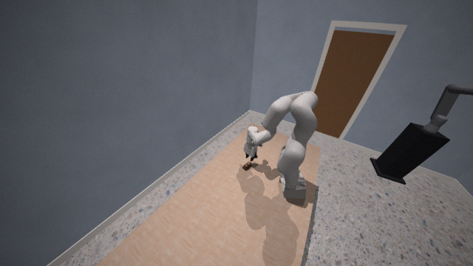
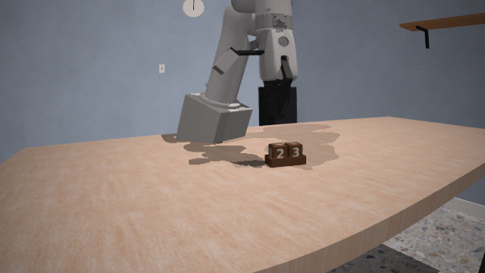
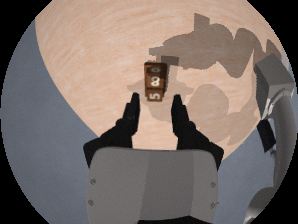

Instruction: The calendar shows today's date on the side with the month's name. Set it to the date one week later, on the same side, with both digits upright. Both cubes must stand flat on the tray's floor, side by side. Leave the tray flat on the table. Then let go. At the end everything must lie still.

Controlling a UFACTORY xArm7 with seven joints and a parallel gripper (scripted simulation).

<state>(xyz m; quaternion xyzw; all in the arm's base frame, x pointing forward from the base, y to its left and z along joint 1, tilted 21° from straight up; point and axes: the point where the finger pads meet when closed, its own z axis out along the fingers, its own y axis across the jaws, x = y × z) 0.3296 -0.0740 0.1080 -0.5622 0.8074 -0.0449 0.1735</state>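
Right now my hand is 90 mm above the cube. Also, from my hand: brown wooden tray: 100 mm below, 20 mm to the left, 10 mm ahead.
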